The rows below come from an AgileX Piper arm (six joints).
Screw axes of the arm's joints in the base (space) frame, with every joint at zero. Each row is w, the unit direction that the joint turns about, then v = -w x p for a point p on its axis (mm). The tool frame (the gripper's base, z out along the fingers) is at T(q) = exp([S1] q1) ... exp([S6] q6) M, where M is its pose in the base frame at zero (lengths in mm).
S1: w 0 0 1 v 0.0 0.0 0.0
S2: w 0 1 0 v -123.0 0.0 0.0
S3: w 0 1 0 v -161.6 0.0 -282.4
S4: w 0.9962 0 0.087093 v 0.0 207.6 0.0
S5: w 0 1 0 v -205.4 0.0 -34.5
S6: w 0.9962 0 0.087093 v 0.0 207.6 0.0
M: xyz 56.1 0.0 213.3 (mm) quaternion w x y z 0.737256 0 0.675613 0
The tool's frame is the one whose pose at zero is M.
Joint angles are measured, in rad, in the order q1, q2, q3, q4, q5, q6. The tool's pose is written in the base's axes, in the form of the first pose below.
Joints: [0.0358 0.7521 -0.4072 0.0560 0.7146 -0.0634]
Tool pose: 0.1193, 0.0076, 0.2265, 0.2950, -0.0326, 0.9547, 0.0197
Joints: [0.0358 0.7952 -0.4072 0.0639 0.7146 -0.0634]
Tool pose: 0.1236, 0.0082, 0.2212, 0.2743, -0.0302, 0.9609, 0.0230
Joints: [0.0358 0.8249 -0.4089 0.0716 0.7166 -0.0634]
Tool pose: 0.1266, 0.0088, 0.2180, 0.2599, -0.0279, 0.9649, 0.0261
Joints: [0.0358 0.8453 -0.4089 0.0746 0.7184 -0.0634]
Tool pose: 0.1283, 0.0091, 0.2153, 0.2492, -0.0269, 0.9677, 0.0273
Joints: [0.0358 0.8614 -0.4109 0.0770 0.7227 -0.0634]
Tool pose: 0.1298, 0.0093, 0.2136, 0.2403, -0.0262, 0.9699, 0.0283
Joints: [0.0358 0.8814 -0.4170 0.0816 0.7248 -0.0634]
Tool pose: 0.1323, 0.0097, 0.2126, 0.2325, -0.0248, 0.9718, 0.0302
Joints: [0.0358 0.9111 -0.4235 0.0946 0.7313 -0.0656]
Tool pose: 0.1354, 0.0106, 0.2103, 0.2181, -0.0220, 0.9750, 0.0352
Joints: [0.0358 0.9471 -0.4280 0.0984 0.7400 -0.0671]
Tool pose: 0.1385, 0.0110, 0.2063, 0.1985, -0.0214, 0.9792, 0.0366
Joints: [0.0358 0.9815 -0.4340 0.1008 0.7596 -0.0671]
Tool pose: 0.1407, 0.0113, 0.2024, 0.1749, -0.0207, 0.9836, 0.0378
